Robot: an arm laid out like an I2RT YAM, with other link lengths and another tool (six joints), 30 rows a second.
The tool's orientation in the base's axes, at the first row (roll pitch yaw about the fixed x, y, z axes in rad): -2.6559 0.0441 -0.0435
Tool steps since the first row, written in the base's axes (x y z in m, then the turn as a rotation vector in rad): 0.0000 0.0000 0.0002 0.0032 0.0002 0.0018; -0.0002 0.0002 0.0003 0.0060 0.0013 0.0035; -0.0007 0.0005 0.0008 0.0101 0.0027 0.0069; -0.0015 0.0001 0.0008 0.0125 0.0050 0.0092; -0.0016 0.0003 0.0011 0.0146 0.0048 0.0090; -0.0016 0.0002 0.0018 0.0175 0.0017 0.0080; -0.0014 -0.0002 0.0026 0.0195 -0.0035 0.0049; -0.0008 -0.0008 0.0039 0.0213 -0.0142 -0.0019; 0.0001 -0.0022 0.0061 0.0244 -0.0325 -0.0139; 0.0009 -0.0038 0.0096 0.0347 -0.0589 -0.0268; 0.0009 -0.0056 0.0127 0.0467 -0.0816 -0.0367; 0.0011 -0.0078 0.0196 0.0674 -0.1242 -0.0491; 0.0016 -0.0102 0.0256 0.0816 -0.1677 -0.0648
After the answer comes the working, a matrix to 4 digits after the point.
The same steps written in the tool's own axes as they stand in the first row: 0.0000 -0.0001 -0.0002 0.0031 -0.0012 -0.0016; -0.0002 -0.0003 -0.0002 0.0058 -0.0031 -0.0026; -0.0008 -0.0008 -0.0005 0.0097 -0.0062 -0.0050; -0.0015 -0.0004 -0.0006 0.0119 -0.0094 -0.0060; -0.0017 -0.0007 -0.0008 0.0140 -0.0093 -0.0060; -0.0017 -0.0009 -0.0015 0.0170 -0.0063 -0.0066; -0.0015 -0.0010 -0.0024 0.0194 -0.0003 -0.0063; -0.0009 -0.0011 -0.0038 0.0220 0.0122 -0.0054; -0.0001 -0.0009 -0.0064 0.0264 0.0337 -0.0034; 0.0006 -0.0012 -0.0103 0.0384 0.0624 -0.0045; 0.0006 -0.0010 -0.0139 0.0518 0.0864 -0.0066; 0.0006 -0.0023 -0.0210 0.0748 0.1285 -0.0160; 0.0009 -0.0030 -0.0274 0.0916 0.1734 -0.0228
The tool's axes in the first row as the columns of a matrix, in the base's axes (rounded; the answer above uses it unrounded):
0.9981 -0.0590 -0.0187
-0.0434 -0.8826 0.4681
-0.0441 -0.4664 -0.8835

